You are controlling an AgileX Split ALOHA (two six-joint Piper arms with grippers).
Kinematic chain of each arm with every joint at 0, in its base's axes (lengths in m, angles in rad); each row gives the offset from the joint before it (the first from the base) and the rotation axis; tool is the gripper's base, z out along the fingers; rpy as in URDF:
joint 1: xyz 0 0 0.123 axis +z
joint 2: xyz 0 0 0 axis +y
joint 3: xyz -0.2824 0 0.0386 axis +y
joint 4: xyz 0.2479 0 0.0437 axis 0.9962 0 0.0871
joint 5: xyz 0 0 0 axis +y
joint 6: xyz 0.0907 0 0.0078 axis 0.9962 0 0.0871
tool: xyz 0 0 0 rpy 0 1.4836 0
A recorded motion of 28 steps. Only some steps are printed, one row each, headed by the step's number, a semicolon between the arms.
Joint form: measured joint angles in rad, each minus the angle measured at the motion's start. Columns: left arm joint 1, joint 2, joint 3, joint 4, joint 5, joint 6; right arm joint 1, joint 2, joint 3, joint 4, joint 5, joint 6.
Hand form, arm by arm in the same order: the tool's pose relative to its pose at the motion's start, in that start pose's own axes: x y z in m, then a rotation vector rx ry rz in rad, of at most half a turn. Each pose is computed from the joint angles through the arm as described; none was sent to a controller.
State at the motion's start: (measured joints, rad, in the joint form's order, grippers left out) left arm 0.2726 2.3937 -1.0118 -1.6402 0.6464 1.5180; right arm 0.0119 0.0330 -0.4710 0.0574 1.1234 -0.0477
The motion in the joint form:
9: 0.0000 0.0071 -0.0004 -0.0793 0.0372 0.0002; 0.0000 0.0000 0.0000 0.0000 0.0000 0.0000
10: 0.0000 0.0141 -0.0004 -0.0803 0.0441 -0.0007; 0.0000 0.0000 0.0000 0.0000 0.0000 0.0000
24: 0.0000 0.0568 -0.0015 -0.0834 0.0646 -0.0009; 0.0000 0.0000 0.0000 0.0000 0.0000 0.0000
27: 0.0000 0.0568 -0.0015 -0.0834 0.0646 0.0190; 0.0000 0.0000 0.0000 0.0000 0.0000 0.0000
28: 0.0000 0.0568 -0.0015 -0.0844 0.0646 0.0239; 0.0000 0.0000 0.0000 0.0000 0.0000 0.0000
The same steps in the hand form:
9: -0.0030 -0.0020 0.0014 0.0387 -0.0417 -0.0663; 0.0000 0.0000 0.0000 0.0000 0.0000 0.0000
10: -0.0015 -0.0012 0.0030 0.0446 -0.0368 -0.0722; 0.0000 0.0000 0.0000 0.0000 0.0000 0.0000
24: 0.0076 0.0054 0.0124 0.0588 -0.0064 -0.1003; 0.0000 0.0000 0.0000 0.0000 0.0000 0.0000
27: 0.0076 0.0054 0.0124 0.0588 -0.0070 -0.0804; 0.0000 0.0000 0.0000 0.0000 0.0000 0.0000
28: 0.0075 0.0054 0.0124 0.0587 -0.0078 -0.0763; 0.0000 0.0000 0.0000 0.0000 0.0000 0.0000

